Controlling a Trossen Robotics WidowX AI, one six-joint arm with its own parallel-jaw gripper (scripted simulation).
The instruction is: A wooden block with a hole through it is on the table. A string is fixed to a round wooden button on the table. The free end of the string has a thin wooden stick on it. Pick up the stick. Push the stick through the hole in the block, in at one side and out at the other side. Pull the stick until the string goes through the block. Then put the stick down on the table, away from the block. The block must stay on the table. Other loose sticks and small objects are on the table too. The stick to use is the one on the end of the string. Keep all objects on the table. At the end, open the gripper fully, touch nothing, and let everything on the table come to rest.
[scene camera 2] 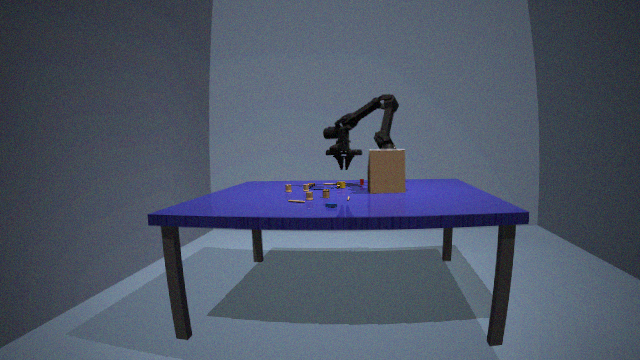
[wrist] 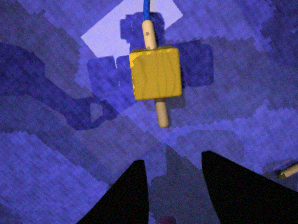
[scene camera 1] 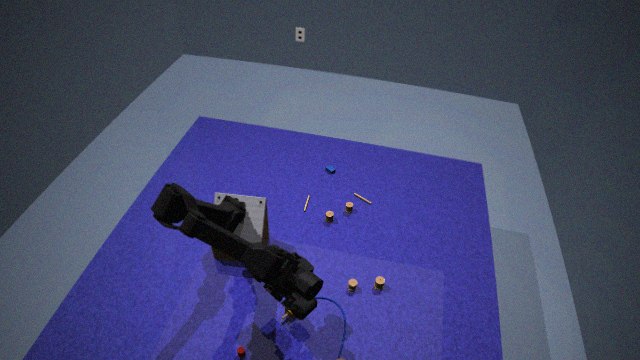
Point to a yellow wooden block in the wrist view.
156,73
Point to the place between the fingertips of the gripper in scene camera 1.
284,304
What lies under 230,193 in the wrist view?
The gripper.
